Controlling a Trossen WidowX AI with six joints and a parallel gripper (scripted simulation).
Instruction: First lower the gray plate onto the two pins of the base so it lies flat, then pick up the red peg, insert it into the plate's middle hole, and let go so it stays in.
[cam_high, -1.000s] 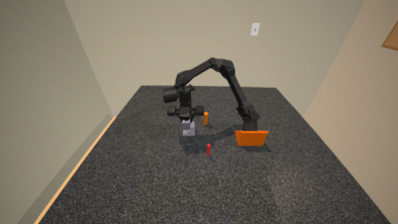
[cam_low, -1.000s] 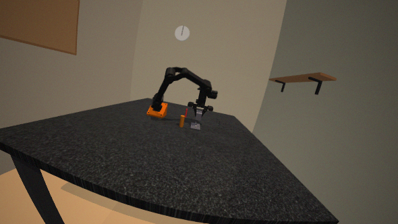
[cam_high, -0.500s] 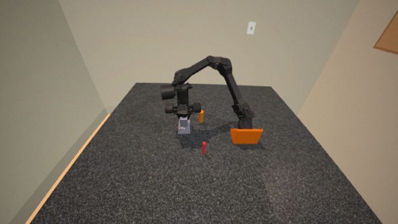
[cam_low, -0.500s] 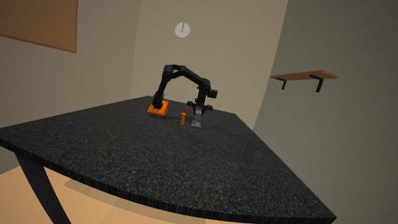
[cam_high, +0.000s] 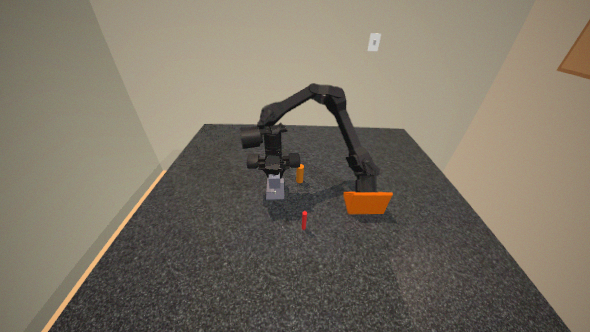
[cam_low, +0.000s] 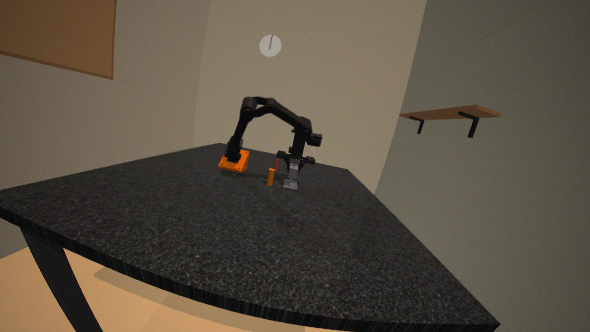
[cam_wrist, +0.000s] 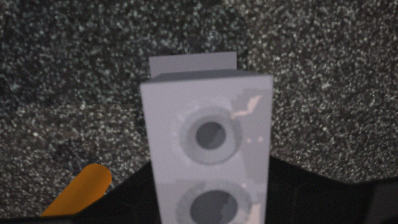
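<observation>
The gray base is 5 cm below my gripper tip. From my gripper tip the other things lie so: red peg 18 cm to the left, 11 cm behind, 2 cm below; gray plate 3 cm above; orange cylinder 10 cm behind, 6 cm to the right, 2 cm below.
</observation>
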